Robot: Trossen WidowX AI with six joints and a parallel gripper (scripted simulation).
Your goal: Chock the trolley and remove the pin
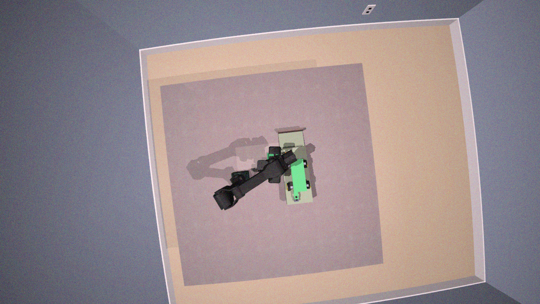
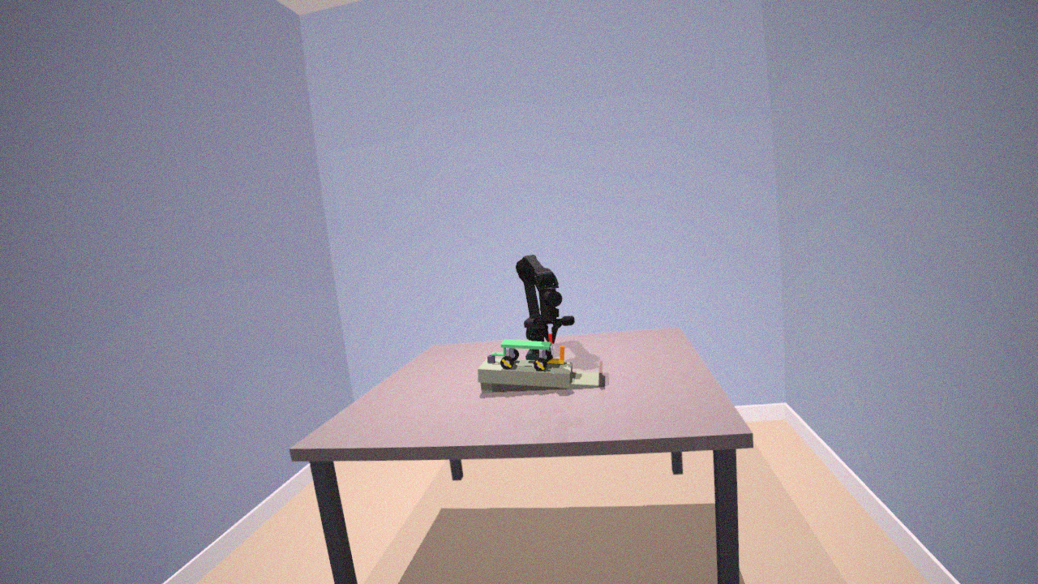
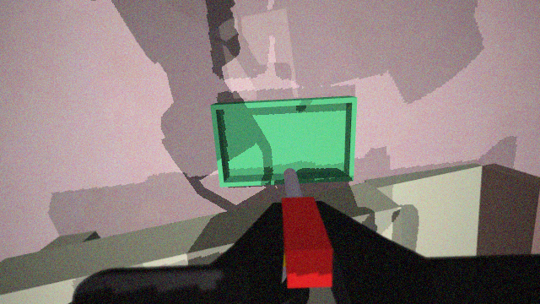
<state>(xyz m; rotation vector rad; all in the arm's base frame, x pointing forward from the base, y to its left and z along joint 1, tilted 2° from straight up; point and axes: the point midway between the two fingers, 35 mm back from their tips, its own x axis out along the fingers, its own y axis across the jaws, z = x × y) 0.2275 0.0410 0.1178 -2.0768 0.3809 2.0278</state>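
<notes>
My gripper tip is 1 cm past the green tray and 13 cm above it. Round my gripper tip: yellow chock (8 cm ahead, 1 cm to the left, 4 cm below); then red-headed stop pin (right at my gripper tip); then trolley (10 cm ahead, 11 cm to the right, 1 cm below).
</notes>
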